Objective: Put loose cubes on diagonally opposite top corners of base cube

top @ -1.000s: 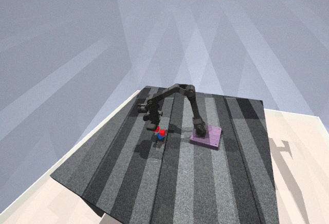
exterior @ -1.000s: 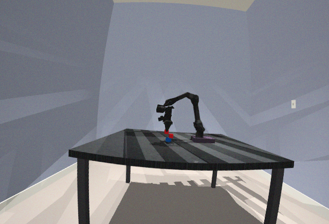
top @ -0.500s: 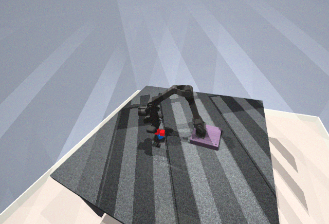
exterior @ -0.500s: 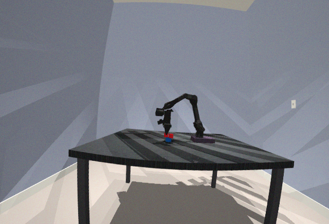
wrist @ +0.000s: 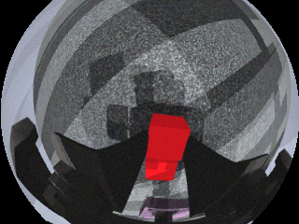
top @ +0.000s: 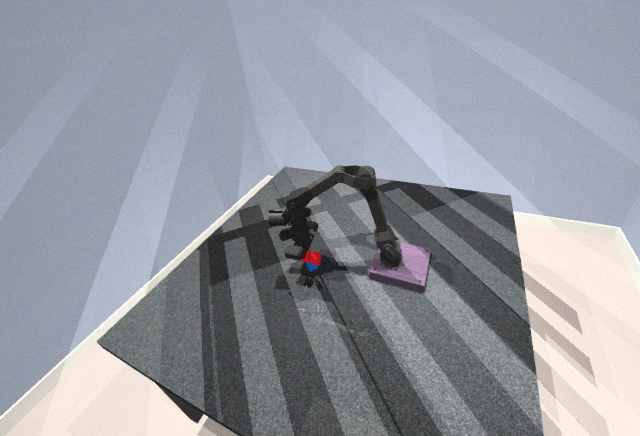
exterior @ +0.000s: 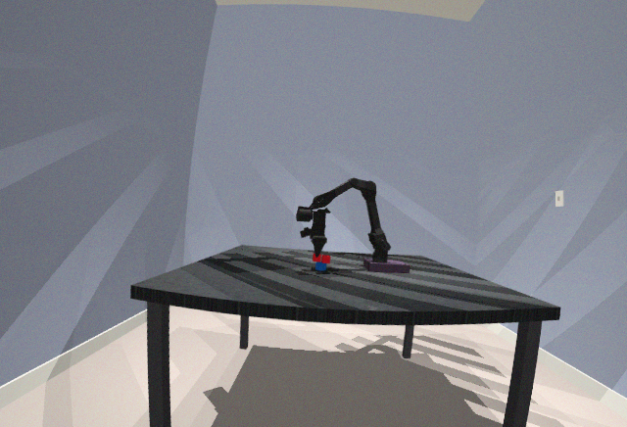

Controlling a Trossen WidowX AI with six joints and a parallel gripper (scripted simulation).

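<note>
My gripper tip is now 4 cm above the blue cube and 2 cm past it.
</note>
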